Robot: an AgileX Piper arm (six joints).
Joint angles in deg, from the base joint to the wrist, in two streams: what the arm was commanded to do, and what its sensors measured. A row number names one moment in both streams.
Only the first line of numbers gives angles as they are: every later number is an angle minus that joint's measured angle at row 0.
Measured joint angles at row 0:
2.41, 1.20, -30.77, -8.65, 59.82, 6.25
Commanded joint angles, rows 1 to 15:
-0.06, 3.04, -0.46, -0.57, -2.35, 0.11
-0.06, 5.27, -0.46, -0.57, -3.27, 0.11
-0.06, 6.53, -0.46, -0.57, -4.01, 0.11
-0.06, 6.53, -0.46, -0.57, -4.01, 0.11
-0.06, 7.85, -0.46, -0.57, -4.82, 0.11
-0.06, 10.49, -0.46, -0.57, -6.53, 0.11
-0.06, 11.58, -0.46, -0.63, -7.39, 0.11
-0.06, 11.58, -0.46, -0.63, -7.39, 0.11
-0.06, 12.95, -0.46, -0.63, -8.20, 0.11
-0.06, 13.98, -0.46, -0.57, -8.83, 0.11
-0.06, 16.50, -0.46, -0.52, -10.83, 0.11
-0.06, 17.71, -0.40, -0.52, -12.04, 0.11
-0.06, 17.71, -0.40, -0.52, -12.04, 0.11
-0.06, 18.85, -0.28, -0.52, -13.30, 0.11
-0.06, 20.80, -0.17, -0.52, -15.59, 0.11
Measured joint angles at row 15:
0.00, 18.34, -0.17, -0.17, -11.35, 0.00
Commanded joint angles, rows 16 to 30:
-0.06, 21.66, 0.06, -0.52, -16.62, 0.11
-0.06, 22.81, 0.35, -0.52, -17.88, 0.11
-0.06, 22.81, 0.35, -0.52, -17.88, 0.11
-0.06, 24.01, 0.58, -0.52, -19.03, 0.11
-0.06, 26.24, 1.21, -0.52, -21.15, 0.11
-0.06, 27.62, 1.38, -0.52, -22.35, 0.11
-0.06, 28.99, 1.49, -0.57, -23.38, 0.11
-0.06, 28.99, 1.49, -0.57, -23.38, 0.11
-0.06, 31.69, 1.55, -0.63, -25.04, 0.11
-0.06, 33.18, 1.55, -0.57, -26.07, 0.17
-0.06, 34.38, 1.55, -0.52, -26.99, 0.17
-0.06, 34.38, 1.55, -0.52, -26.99, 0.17
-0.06, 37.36, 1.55, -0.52, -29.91, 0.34
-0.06, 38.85, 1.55, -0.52, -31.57, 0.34
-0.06, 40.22, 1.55, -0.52, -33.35, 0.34
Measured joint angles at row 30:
0.00, 37.02, 1.32, -0.17, -28.08, 0.05
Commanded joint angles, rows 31 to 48:
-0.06, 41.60, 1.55, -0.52, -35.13, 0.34
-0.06, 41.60, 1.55, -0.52, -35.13, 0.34
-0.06, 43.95, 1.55, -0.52, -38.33, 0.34
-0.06, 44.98, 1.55, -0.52, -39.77, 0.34
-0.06, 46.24, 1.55, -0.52, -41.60, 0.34
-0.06, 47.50, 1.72, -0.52, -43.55, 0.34
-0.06, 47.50, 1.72, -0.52, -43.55, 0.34
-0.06, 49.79, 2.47, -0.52, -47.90, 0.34
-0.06, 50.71, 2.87, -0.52, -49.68, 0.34
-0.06, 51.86, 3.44, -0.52, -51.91, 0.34
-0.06, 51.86, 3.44, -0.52, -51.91, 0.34
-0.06, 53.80, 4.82, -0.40, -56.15, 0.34
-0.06, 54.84, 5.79, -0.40, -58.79, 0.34
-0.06, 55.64, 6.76, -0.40, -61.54, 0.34
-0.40, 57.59, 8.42, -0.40, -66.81, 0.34
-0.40, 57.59, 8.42, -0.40, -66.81, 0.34
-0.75, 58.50, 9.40, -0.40, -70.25, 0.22
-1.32, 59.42, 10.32, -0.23, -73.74, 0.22
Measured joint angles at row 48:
-0.18, 57.47, 8.25, -0.17, -64.12, 0.17
